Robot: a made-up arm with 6 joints.
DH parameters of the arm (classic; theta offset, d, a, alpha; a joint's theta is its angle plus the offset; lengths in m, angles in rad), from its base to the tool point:
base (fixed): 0 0 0 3.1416
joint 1: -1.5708 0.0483 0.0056 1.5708
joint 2: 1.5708 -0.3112 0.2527 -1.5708
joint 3: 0 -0.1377 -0.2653 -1.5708
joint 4: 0 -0.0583 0.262 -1.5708
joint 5: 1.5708 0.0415 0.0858 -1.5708
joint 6: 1.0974 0 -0.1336 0
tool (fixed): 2.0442 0.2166 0 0
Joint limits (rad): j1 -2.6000..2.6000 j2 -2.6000..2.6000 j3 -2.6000..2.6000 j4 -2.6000..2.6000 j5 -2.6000..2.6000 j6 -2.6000..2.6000
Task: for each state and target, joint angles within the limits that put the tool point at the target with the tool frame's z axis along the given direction. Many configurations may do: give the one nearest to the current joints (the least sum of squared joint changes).
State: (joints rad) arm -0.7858 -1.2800 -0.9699 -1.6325 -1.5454 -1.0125
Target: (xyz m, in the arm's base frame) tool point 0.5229 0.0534 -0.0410 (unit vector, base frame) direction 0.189 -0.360 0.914
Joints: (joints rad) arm 0.0196 -0.8890 -1.6095 -1.2469 -1.0338 -1.1877
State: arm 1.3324 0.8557 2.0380 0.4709 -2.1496 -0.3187
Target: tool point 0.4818 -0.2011 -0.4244 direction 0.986 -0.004 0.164
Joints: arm 0.4641 1.0678 2.5961 0.0787 -2.6000 0.1901
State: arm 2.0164 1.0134 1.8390 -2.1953 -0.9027 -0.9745
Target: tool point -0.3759 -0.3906 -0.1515 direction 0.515 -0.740 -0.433
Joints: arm 1.1175 1.4435 2.2547 -2.5998 -0.5220 -0.7658
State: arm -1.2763 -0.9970 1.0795 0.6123 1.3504 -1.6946
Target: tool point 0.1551 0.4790 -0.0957 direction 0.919 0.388 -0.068
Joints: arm -0.8221 -1.4068 0.8549 -0.3027 2.0367 -1.7545
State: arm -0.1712 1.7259 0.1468 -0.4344 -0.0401 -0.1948
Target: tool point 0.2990 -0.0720 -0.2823 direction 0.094 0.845 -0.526
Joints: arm -0.0977 1.6120 -0.0738 -0.5174 0.1129 -0.2420
